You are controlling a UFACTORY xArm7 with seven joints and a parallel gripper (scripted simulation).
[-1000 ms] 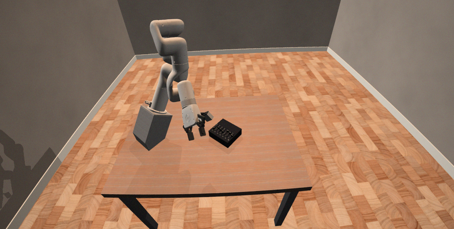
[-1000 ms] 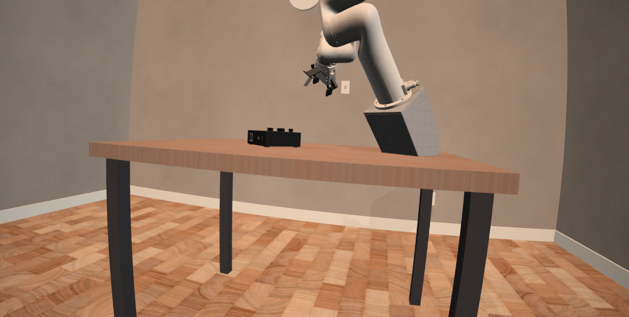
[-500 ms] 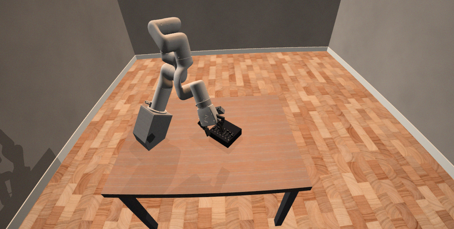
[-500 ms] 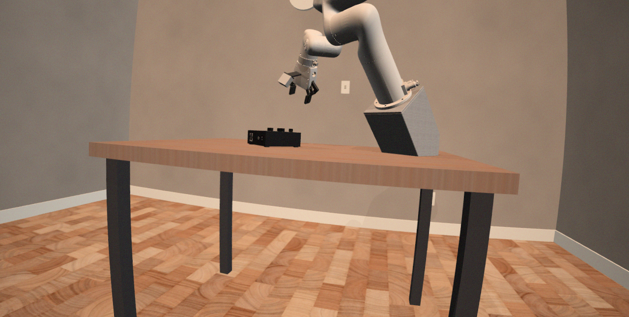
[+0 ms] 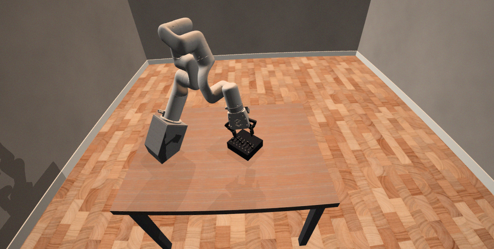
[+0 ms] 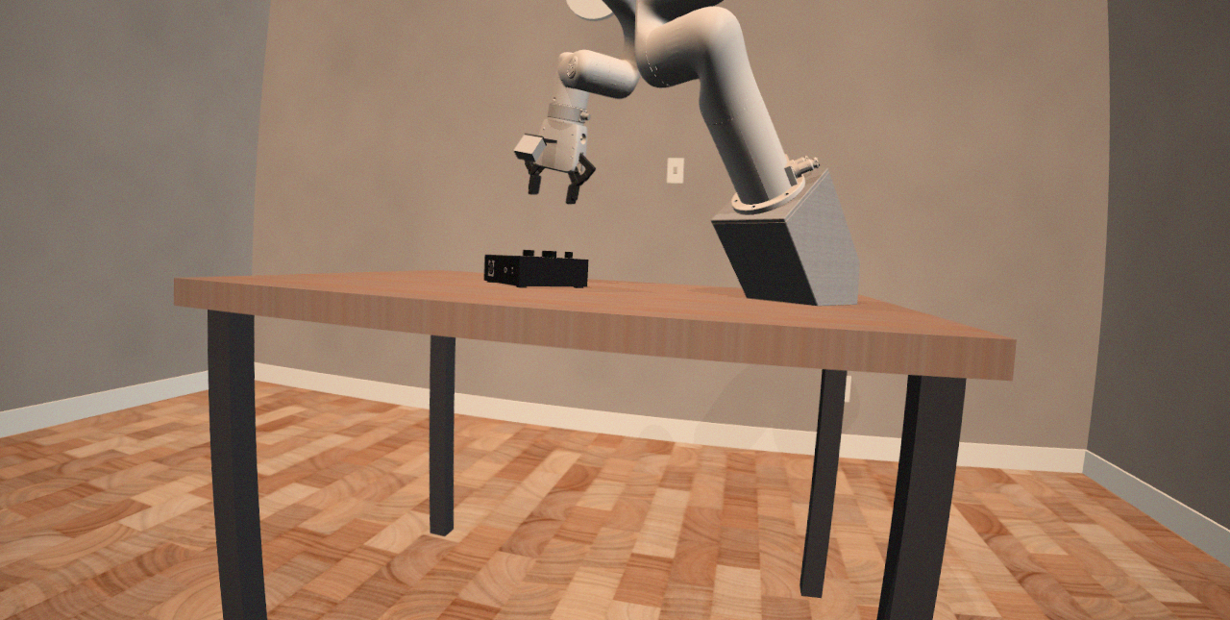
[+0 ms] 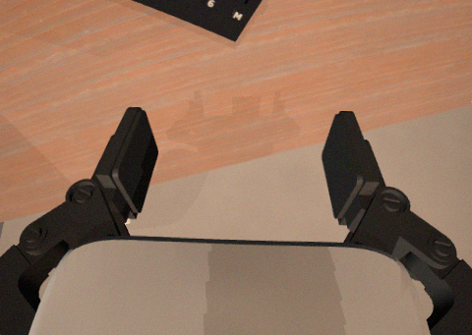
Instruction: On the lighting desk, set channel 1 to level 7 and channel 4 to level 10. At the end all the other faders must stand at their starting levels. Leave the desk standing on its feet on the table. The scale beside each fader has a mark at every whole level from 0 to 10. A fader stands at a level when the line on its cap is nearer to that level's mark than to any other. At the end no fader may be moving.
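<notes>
The channel 1 fader cap is 80 mm behind my hand, 70 mm to the left of it and 120 mm below it. The rest, counted from my hand: master fader cap: 40 mm ahead, 20 mm to the left, 120 mm below; channel 4 fader cap: 20 mm behind, 50 mm to the left, 120 mm below; channel 6 fader cap: 30 mm ahead, 40 mm to the left, 120 mm below.
</notes>
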